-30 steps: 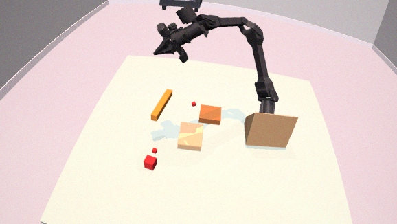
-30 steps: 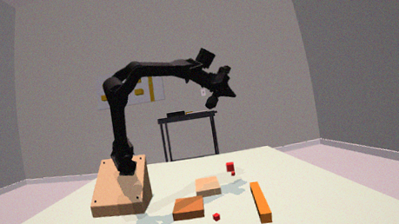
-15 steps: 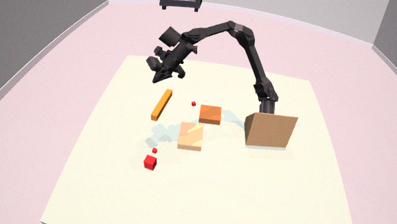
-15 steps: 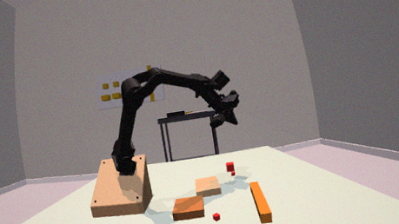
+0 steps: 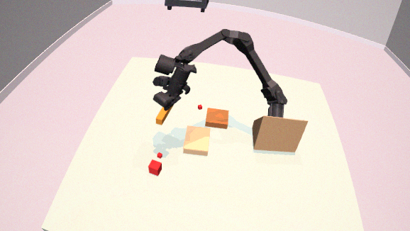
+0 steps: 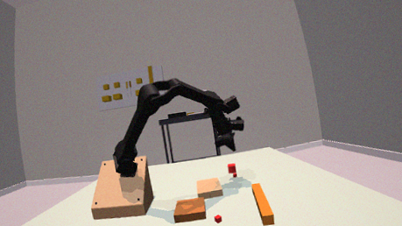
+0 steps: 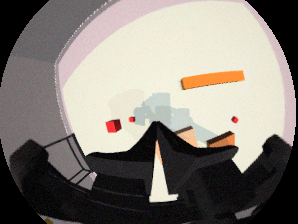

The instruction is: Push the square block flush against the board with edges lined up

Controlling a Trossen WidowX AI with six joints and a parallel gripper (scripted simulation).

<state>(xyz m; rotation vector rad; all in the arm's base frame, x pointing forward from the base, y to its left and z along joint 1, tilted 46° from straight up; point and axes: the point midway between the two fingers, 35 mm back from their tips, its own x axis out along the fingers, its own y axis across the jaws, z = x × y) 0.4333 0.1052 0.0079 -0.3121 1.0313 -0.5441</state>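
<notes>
Now: gripper tip 14 cm past the cream board, 1 cm to the left of it and 14 cm above it. Also, from my gripper tip: square block 20 cm behind, 18 cm to the right, 14 cm below.
</notes>
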